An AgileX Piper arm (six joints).
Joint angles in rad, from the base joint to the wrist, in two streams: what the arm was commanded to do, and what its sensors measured. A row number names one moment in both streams.
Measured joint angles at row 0: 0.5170 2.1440 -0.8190 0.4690 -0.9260 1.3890
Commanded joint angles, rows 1 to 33: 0.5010 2.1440 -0.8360 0.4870 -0.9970 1.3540; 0.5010 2.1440 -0.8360 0.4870 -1.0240 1.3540; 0.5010 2.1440 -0.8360 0.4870 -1.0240 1.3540; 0.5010 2.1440 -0.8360 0.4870 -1.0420 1.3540; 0.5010 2.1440 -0.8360 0.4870 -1.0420 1.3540; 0.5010 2.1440 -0.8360 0.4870 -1.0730 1.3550; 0.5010 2.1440 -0.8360 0.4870 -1.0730 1.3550; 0.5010 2.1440 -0.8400 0.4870 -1.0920 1.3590; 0.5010 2.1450 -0.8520 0.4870 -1.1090 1.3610; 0.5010 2.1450 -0.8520 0.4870 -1.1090 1.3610; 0.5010 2.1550 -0.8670 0.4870 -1.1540 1.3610; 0.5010 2.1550 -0.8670 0.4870 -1.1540 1.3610; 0.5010 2.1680 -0.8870 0.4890 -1.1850 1.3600; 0.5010 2.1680 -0.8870 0.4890 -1.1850 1.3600; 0.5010 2.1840 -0.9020 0.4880 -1.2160 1.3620; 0.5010 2.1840 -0.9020 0.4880 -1.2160 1.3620; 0.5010 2.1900 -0.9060 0.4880 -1.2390 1.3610; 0.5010 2.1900 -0.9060 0.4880 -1.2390 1.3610; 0.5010 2.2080 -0.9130 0.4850 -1.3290 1.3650; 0.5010 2.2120 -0.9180 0.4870 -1.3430 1.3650; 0.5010 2.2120 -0.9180 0.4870 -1.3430 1.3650; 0.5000 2.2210 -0.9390 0.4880 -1.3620 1.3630; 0.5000 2.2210 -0.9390 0.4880 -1.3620 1.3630; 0.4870 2.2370 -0.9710 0.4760 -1.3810 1.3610; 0.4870 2.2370 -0.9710 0.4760 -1.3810 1.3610; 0.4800 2.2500 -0.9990 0.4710 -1.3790 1.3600; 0.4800 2.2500 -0.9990 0.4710 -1.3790 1.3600; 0.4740 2.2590 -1.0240 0.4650 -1.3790 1.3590; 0.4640 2.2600 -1.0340 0.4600 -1.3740 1.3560; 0.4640 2.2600 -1.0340 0.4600 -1.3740 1.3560; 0.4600 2.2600 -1.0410 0.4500 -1.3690 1.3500; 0.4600 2.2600 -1.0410 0.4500 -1.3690 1.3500; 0.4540 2.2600 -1.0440 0.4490 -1.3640 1.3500
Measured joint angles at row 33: 0.5260 2.2340 -0.9040 0.5250 -0.9860 1.3450
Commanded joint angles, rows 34 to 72: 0.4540 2.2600 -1.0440 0.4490 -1.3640 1.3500; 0.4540 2.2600 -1.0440 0.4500 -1.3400 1.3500; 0.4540 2.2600 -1.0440 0.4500 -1.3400 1.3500; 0.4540 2.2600 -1.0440 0.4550 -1.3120 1.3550; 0.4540 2.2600 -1.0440 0.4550 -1.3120 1.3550; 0.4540 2.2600 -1.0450 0.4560 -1.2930 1.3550; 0.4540 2.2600 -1.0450 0.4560 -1.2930 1.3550; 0.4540 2.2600 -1.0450 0.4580 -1.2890 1.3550; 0.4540 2.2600 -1.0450 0.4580 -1.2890 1.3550; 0.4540 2.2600 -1.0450 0.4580 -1.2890 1.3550; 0.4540 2.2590 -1.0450 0.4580 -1.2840 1.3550; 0.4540 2.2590 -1.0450 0.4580 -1.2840 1.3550; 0.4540 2.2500 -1.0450 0.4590 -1.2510 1.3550; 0.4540 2.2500 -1.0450 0.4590 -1.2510 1.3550; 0.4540 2.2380 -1.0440 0.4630 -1.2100 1.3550; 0.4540 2.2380 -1.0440 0.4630 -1.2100 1.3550; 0.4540 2.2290 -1.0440 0.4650 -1.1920 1.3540; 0.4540 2.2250 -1.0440 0.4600 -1.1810 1.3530; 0.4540 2.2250 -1.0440 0.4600 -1.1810 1.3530; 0.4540 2.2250 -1.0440 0.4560 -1.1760 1.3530; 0.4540 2.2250 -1.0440 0.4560 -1.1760 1.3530; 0.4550 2.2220 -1.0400 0.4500 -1.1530 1.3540; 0.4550 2.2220 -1.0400 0.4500 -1.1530 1.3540; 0.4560 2.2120 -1.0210 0.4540 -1.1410 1.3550; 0.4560 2.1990 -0.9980 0.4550 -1.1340 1.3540; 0.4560 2.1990 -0.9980 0.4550 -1.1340 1.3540; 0.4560 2.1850 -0.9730 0.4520 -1.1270 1.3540; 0.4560 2.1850 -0.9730 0.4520 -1.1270 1.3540; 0.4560 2.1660 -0.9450 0.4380 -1.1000 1.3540; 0.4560 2.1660 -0.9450 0.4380 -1.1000 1.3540; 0.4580 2.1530 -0.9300 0.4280 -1.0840 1.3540; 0.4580 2.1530 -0.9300 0.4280 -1.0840 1.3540; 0.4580 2.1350 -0.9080 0.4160 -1.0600 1.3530; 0.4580 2.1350 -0.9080 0.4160 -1.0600 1.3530; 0.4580 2.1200 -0.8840 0.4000 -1.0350 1.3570; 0.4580 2.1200 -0.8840 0.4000 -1.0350 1.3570; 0.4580 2.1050 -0.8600 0.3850 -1.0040 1.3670; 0.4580 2.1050 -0.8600 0.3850 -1.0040 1.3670; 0.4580 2.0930 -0.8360 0.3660 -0.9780 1.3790
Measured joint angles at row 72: 0.4770 2.1420 -0.8420 0.3850 -0.8810 1.3690
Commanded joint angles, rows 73 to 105: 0.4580 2.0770 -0.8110 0.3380 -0.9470 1.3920; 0.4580 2.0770 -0.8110 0.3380 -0.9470 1.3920; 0.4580 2.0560 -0.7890 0.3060 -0.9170 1.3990; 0.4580 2.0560 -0.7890 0.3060 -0.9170 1.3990; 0.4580 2.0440 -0.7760 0.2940 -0.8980 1.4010; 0.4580 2.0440 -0.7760 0.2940 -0.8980 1.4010; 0.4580 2.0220 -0.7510 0.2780 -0.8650 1.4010; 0.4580 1.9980 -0.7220 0.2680 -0.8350 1.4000; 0.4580 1.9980 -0.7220 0.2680 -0.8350 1.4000; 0.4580 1.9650 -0.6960 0.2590 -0.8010 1.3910; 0.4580 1.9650 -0.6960 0.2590 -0.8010 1.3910; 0.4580 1.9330 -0.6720 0.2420 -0.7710 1.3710; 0.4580 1.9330 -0.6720 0.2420 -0.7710 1.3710; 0.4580 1.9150 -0.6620 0.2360 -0.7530 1.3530; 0.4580 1.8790 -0.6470 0.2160 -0.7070 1.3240; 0.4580 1.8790 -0.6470 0.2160 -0.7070 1.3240; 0.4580 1.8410 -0.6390 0.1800 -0.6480 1.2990; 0.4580 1.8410 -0.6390 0.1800 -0.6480 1.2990; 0.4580 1.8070 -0.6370 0.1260 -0.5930 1.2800; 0.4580 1.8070 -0.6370 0.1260 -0.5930 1.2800; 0.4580 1.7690 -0.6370 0.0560 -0.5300 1.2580; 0.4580 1.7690 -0.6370 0.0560 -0.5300 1.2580; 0.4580 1.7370 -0.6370 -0.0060 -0.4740 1.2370; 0.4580 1.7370 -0.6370 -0.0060 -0.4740 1.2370; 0.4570 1.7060 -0.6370 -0.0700 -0.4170 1.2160; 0.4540 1.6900 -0.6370 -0.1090 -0.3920 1.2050; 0.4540 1.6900 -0.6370 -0.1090 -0.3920 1.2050; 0.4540 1.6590 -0.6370 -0.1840 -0.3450 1.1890; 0.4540 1.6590 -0.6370 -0.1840 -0.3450 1.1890; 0.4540 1.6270 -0.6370 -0.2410 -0.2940 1.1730; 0.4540 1.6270 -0.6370 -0.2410 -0.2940 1.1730; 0.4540 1.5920 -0.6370 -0.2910 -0.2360 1.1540; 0.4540 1.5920 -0.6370 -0.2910 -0.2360 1.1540
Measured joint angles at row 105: 0.4580 1.6430 -0.6370 -0.2040 -0.3150 1.1960
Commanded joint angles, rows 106 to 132: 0.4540 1.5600 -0.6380 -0.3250 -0.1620 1.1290; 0.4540 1.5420 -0.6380 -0.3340 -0.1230 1.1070; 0.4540 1.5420 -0.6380 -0.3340 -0.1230 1.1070; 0.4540 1.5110 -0.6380 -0.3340 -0.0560 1.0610; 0.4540 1.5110 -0.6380 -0.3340 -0.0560 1.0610; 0.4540 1.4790 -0.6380 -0.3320 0.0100 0.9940; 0.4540 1.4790 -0.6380 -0.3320 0.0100 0.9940; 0.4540 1.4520 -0.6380 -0.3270 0.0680 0.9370; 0.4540 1.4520 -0.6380 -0.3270 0.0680 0.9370; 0.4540 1.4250 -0.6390 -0.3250 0.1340 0.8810; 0.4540 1.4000 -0.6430 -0.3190 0.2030 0.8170; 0.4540 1.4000 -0.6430 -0.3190 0.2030 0.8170; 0.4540 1.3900 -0.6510 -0.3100 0.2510 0.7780; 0.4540 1.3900 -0.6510 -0.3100 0.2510 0.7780; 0.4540 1.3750 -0.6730 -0.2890 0.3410 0.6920; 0.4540 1.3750 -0.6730 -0.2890 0.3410 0.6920; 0.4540 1.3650 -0.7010 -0.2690 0.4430 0.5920; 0.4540 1.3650 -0.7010 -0.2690 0.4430 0.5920; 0.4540 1.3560 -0.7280 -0.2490 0.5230 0.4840; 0.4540 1.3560 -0.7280 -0.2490 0.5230 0.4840; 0.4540 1.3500 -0.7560 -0.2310 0.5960 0.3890; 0.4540 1.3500 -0.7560 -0.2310 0.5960 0.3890; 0.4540 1.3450 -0.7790 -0.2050 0.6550 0.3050; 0.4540 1.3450 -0.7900 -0.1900 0.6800 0.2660; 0.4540 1.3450 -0.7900 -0.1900 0.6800 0.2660; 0.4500 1.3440 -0.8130 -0.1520 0.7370 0.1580; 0.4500 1.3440 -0.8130 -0.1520 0.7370 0.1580
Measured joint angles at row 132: 0.4580 1.3520 -0.7840 -0.2000 0.6580 0.3030
